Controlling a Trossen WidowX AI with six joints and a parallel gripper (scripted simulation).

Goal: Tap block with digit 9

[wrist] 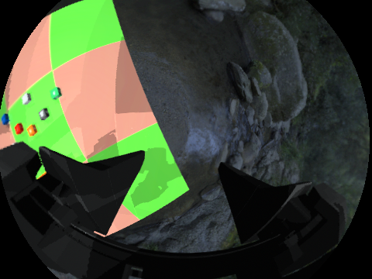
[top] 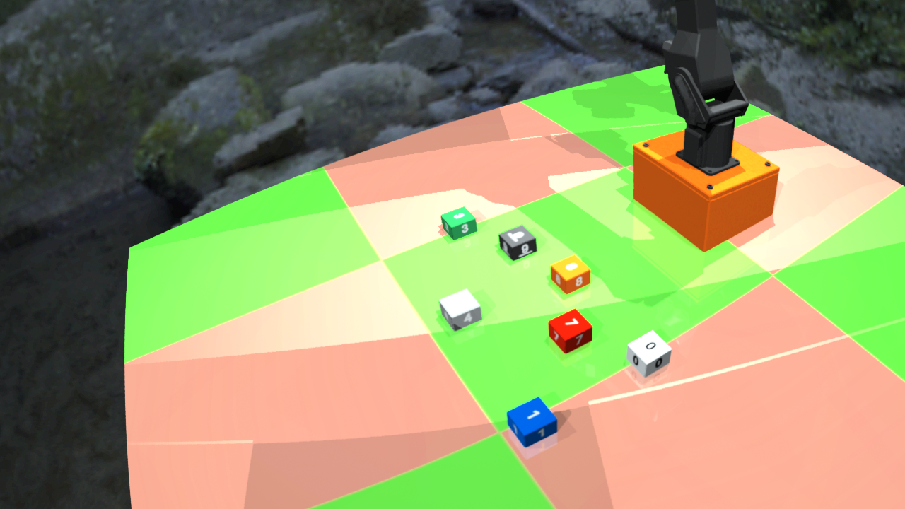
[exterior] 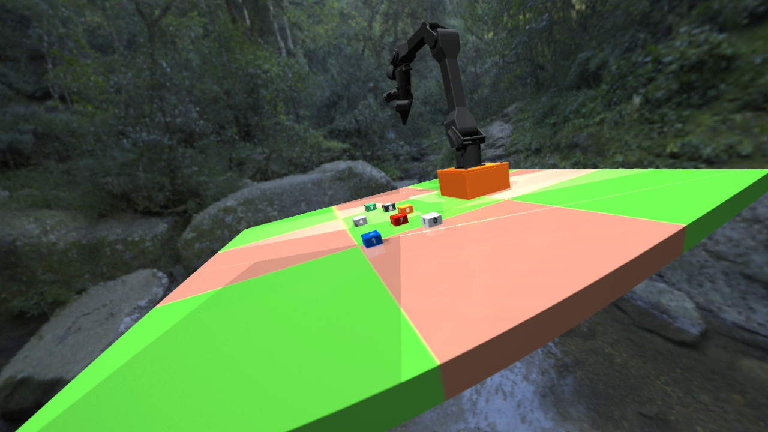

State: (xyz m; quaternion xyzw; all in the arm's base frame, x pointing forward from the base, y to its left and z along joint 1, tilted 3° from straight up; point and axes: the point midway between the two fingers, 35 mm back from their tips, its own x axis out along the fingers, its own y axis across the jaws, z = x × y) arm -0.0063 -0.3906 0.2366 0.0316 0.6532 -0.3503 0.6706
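My gripper tip is 240 mm short of the orange 8 block, 410 mm to the right of it and 280 mm above it. From my gripper tip the other things lie so: green 3 block: 300 mm ahead, 240 mm to the left, 280 mm below; red 7 block: 290 mm ahead, 480 mm to the left, 280 mm below; grey 4 block: 370 mm ahead, 380 mm to the left, 280 mm below.
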